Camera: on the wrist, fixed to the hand. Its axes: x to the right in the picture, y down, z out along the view.
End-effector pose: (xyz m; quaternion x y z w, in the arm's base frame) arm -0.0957 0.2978 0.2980 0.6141 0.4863 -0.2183 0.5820
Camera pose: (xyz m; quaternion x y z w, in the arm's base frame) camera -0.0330 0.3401 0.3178 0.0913 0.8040 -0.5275 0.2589
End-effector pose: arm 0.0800 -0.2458 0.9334 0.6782 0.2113 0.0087 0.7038
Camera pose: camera 0.1142 -0.2090 0.9933 0.3178 0.6518 -0.4553 0.5166
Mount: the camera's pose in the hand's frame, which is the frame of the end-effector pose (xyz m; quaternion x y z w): 0.0251 0.0697 -0.0250 -0.0248 0.0380 -0.6998 0.7129
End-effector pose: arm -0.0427 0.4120 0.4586 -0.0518 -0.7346 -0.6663 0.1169
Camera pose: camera -0.0482 0.3927 0.5342 -0.4996 0.5390 0.5770 0.3563
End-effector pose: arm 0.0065 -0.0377 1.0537 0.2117 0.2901 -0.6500 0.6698
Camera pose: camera 0.0726 -0.0354 1.0120 -0.0440 0.3965 -0.9168 0.0169
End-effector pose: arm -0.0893 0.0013 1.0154 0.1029 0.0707 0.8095 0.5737
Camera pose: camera -0.1673 0.0019 1.0095 -0.0211 0.1241 0.1813 0.9753
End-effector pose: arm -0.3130 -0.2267 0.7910 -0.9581 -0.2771 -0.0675 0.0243
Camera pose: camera -0.2576 -0.2745 0.8187 0.4872 0.8655 0.1084 0.0431
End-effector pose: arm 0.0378 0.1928 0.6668 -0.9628 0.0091 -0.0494 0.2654
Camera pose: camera 0.0609 0.1191 0.6547 -0.6975 -0.6560 -0.2573 0.1304
